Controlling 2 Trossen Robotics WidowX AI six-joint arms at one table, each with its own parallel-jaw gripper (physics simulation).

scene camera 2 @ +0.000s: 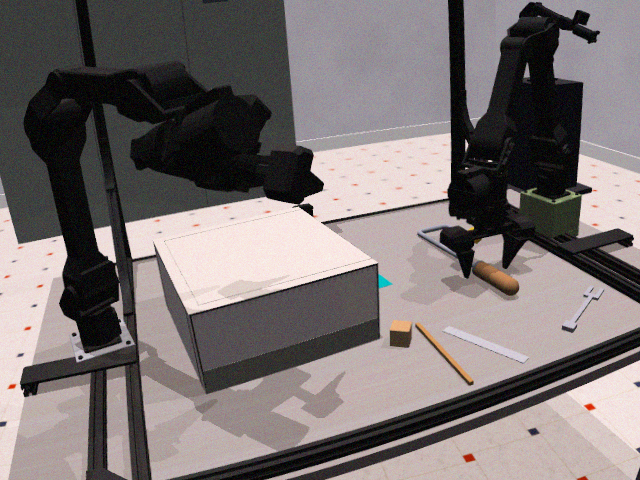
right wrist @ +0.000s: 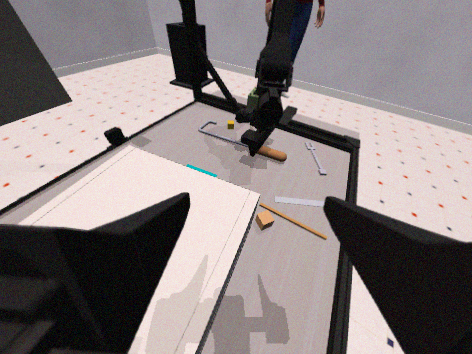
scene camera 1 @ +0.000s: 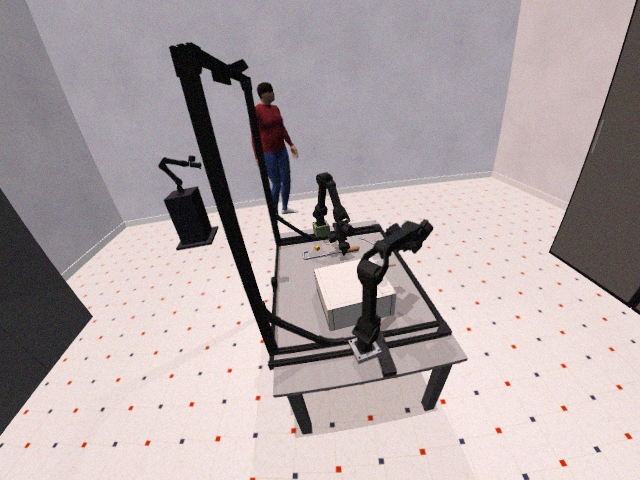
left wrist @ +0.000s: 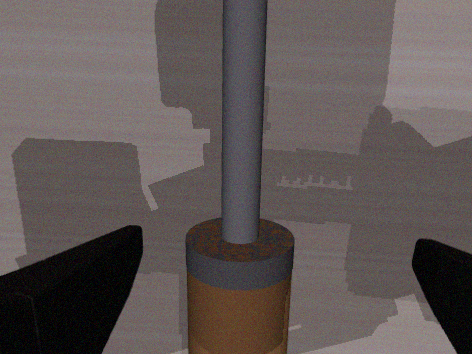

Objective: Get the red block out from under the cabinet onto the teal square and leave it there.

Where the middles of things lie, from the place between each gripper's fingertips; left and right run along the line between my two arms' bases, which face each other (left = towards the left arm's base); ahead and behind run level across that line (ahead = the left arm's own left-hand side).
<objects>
My left gripper is now 7 cm past the hooked tool (scene camera 2: 501, 281), 2 cm to the right of it and 1 cm below it.
The hooked tool is 43 cm to the left of my right hand, 27 cm below it and 18 cm behind it.
</objects>
